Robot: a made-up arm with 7 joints. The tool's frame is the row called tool.
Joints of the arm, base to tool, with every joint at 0 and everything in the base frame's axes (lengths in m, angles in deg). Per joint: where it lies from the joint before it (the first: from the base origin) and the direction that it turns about. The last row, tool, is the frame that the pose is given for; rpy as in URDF.
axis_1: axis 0 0 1 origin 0 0 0.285
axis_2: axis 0 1 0 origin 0 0 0
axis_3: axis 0 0 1 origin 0 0 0.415
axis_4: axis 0 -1 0 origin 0.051 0 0
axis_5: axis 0 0 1 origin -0.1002 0 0.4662
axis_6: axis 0 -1 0 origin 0 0 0
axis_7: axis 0 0 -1 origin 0.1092 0 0
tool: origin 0 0 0 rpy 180 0 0
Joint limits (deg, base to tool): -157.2..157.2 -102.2..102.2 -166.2..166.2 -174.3..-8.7 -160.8..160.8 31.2..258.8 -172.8..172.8
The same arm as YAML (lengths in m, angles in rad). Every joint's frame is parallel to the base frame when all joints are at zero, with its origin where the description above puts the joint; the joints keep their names.
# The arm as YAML. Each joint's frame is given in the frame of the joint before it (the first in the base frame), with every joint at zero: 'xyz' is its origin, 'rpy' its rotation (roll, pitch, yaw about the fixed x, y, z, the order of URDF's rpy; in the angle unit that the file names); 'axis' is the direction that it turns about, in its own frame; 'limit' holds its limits. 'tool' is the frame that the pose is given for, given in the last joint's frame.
units:
  length: m
  angle: rad
joints:
  - name: axis_1
    type: revolute
    origin:
      xyz: [0.0, 0.0, 0.285]
      rpy: [0.0, 0.0, 0.0]
    axis: [0.0, 0.0, 1.0]
    limit:
      lower: -2.7437
      upper: 2.7437
  - name: axis_2
    type: revolute
    origin:
      xyz: [0.0, 0.0, 0.0]
      rpy: [0.0, 0.0, 0.0]
    axis: [0.0, 1.0, 0.0]
    limit:
      lower: -1.7837
      upper: 1.7837
  - name: axis_3
    type: revolute
    origin:
      xyz: [0.0, 0.0, 0.415]
      rpy: [0.0, 0.0, 0.0]
    axis: [0.0, 0.0, 1.0]
    limit:
      lower: -2.9007
      upper: 2.9007
  - name: axis_4
    type: revolute
    origin:
      xyz: [0.051, 0.0, 0.0]
      rpy: [0.0, 0.0, 0.0]
    axis: [0.0, -1.0, 0.0]
    limit:
      lower: -3.0421
      upper: -0.1518
  - name: axis_5
    type: revolute
    origin:
      xyz: [-0.1002, 0.0, 0.4662]
      rpy: [0.0, 0.0, 0.0]
    axis: [0.0, 0.0, 1.0]
    limit:
      lower: -2.8065
      upper: 2.8065
  - name: axis_6
    type: revolute
    origin:
      xyz: [0.0, 0.0, 0.0]
      rpy: [0.0, 0.0, 0.0]
    axis: [0.0, -1.0, 0.0]
    limit:
      lower: 0.5445
      upper: 4.5169
  - name: axis_7
    type: revolute
    origin:
      xyz: [0.1092, 0.0, 0.0]
      rpy: [0.0, 0.0, 0.0]
    axis: [0.0, 0.0, -1.0]
    limit:
      lower: -3.0159
      upper: 3.0159
tool:
  origin:
    xyz: [0.0, 0.0, 0.0]
    rpy: [3.1416, 0.0, 0.0]

